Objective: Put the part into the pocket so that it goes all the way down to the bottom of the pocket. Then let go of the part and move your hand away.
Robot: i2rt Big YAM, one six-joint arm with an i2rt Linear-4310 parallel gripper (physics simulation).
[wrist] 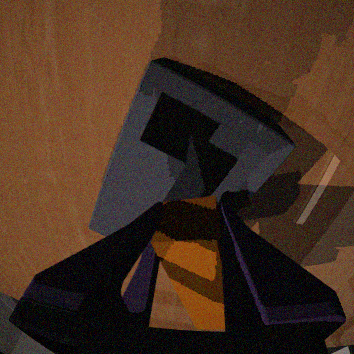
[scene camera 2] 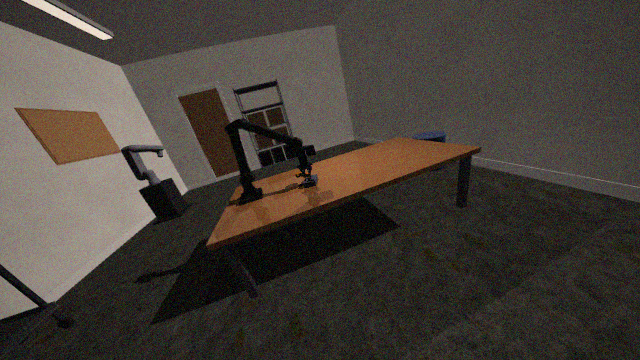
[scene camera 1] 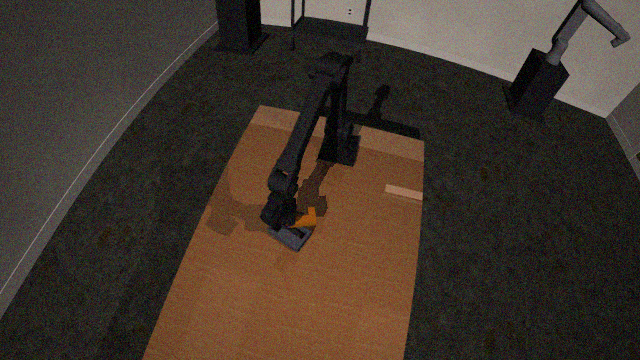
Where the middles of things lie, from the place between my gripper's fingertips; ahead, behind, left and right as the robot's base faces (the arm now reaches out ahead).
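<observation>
My hand is 10 mm to the right of the grey-blue tray (scene camera 1: 294, 238), 10 mm short of it and 40 mm above it. Orange part (wrist: 187, 240), counted from my hand: 10 mm above, 30 mm behind, 40 mm to the left.
</observation>
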